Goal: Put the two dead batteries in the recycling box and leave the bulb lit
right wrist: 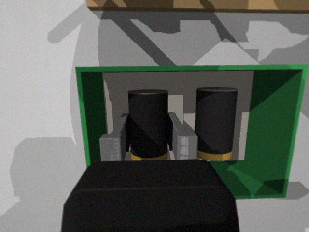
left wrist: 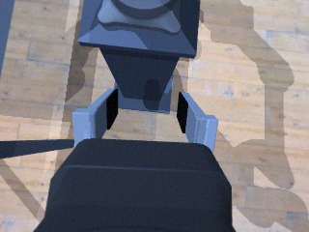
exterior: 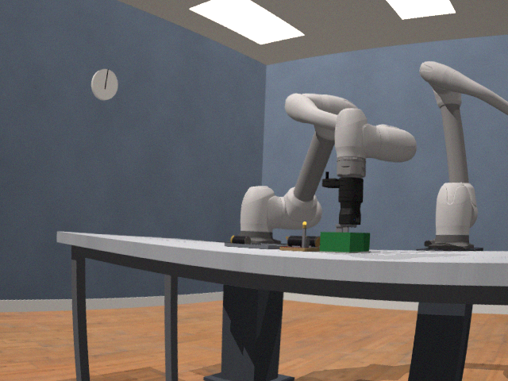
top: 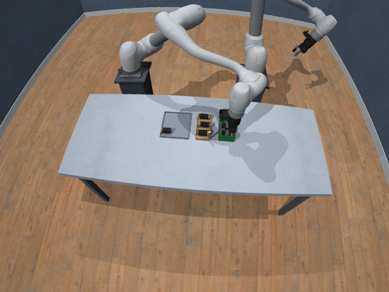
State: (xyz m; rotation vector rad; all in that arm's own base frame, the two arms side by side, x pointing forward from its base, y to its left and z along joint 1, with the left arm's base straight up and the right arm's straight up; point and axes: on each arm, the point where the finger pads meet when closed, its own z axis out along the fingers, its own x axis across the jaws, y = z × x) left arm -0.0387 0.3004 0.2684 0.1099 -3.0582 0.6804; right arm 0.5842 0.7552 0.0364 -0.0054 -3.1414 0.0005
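Right now the green recycling box is 30 mm behind my right hand and 20 mm below it. Also, from my right hand: grey tray: 320 mm to the right, 60 mm behind, 30 mm below.
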